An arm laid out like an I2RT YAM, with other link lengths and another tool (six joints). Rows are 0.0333 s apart.
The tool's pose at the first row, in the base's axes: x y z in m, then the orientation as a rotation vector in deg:
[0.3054 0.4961 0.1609 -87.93 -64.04 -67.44]
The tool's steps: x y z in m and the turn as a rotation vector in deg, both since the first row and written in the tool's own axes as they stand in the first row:
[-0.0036 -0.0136 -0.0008 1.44 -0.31 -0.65]
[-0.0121 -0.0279 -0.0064 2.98 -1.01 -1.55]
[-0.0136 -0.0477 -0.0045 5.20 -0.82 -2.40]
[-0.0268 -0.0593 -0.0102 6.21 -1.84 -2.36]
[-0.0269 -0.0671 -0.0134 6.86 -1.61 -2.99]
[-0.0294 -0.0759 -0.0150 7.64 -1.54 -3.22]
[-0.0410 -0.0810 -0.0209 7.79 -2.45 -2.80]
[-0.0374 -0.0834 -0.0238 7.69 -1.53 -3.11]
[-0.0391 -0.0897 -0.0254 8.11 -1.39 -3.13]
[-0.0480 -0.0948 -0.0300 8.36 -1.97 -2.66]
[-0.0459 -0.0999 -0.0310 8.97 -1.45 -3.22]
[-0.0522 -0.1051 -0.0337 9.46 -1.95 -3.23]
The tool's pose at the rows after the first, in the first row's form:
[0.2915 0.4977 0.1591 -86.81 -65.44 -66.63]
[0.2753 0.4941 0.1533 -85.78 -67.34 -65.65]
[0.2562 0.4999 0.1538 -83.59 -68.86 -64.71]
[0.2420 0.4950 0.1432 -83.56 -69.89 -63.27]
[0.2338 0.4935 0.1446 -82.63 -70.55 -63.36]
[0.2246 0.4935 0.1434 -81.88 -71.00 -62.98]
[0.2168 0.4872 0.1336 -82.59 -71.29 -62.00]
[0.2144 0.4854 0.1379 -81.88 -70.92 -62.88]
[0.2077 0.4850 0.1372 -81.44 -71.00 -62.67]
[0.2006 0.4804 0.1299 -81.86 -71.07 -61.81]
[0.1958 0.4808 0.1327 -80.78 -71.45 -62.06]
[0.1893 0.4784 0.1276 -80.75 -71.97 -61.37]

